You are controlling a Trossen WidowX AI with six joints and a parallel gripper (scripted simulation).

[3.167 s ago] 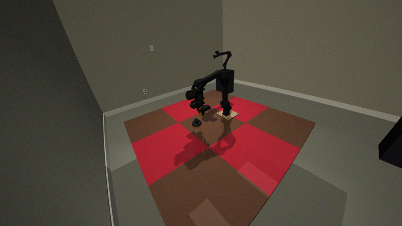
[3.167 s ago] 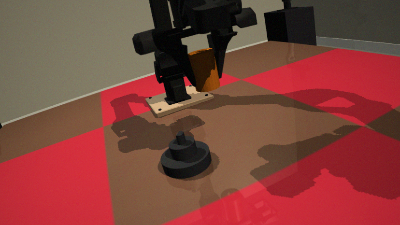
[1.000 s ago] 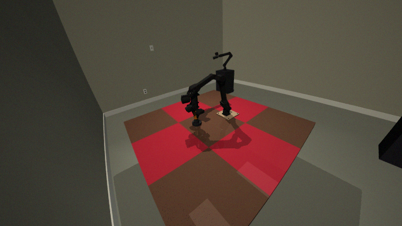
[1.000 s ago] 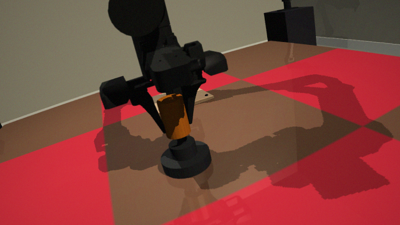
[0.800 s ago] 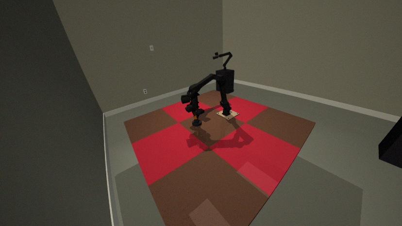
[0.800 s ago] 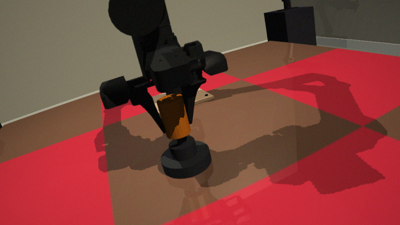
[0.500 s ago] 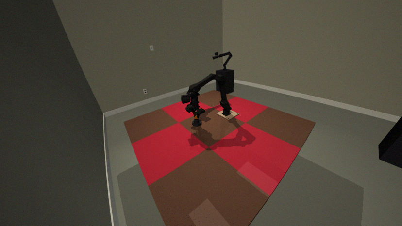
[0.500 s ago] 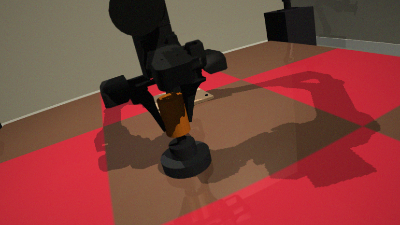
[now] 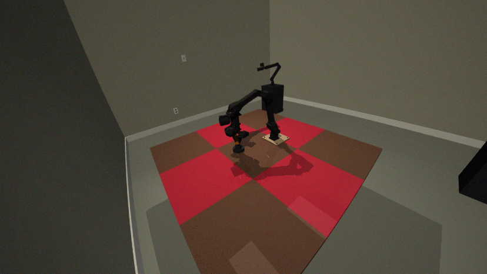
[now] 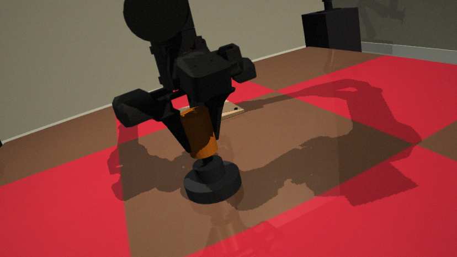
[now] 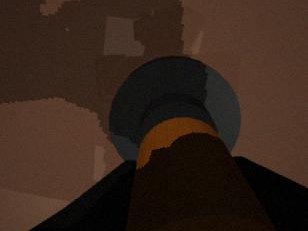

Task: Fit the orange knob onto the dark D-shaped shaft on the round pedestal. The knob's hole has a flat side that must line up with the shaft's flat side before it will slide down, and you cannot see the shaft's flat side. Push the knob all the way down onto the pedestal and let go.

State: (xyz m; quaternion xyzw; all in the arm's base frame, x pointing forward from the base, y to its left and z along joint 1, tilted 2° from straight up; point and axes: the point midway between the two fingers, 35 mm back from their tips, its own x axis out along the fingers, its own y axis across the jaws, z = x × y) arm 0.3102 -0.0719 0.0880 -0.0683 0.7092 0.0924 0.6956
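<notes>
Now: gripper tip 20 mm below the orange knob. The rest, counted from my gripper tip: dark round pedestal: 40 mm below.
</notes>
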